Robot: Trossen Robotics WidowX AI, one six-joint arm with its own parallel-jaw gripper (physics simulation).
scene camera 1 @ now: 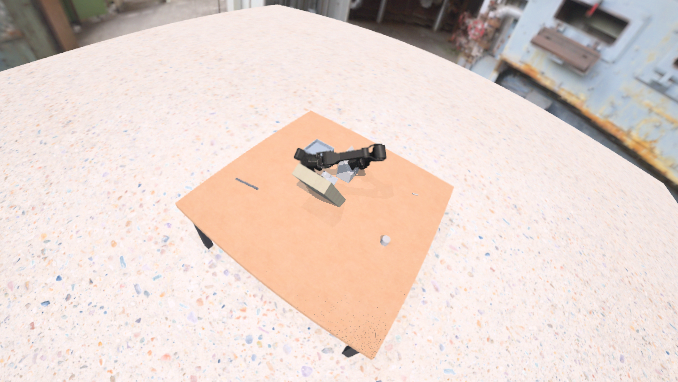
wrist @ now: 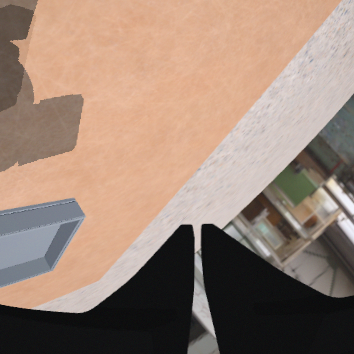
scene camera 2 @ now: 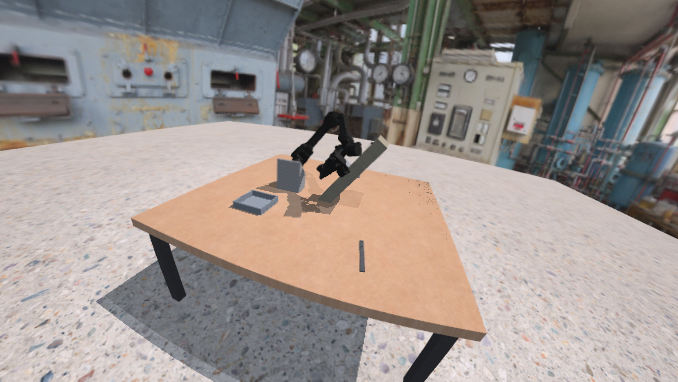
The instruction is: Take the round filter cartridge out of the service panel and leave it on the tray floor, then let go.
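Observation:
The service panel [scene camera 1: 313,181] [scene camera 2: 354,172] is a thick beige-grey slab that leans at a slant on the table. Its working face is largely hidden in both scene views, and I cannot make out a round filter cartridge in it. The tray [scene camera 2: 245,207] [wrist: 42,215] is a shallow blue-grey box lying flat on the table; the arm partly covers it in scene camera 1. My gripper [scene camera 2: 320,173] [wrist: 196,235] is above the table beside the panel's face, apart from the tray. Its black fingertips are nearly together, with nothing visible between them.
An upright grey wedge-shaped block [scene camera 1: 345,172] [scene camera 2: 288,175] stands near the arm's base. A dark thin bar [scene camera 1: 246,184] [scene camera 2: 362,256] lies on the table. A small whitish cylinder [scene camera 1: 385,240] and a tiny pale piece [scene camera 1: 414,194] lie elsewhere on it.

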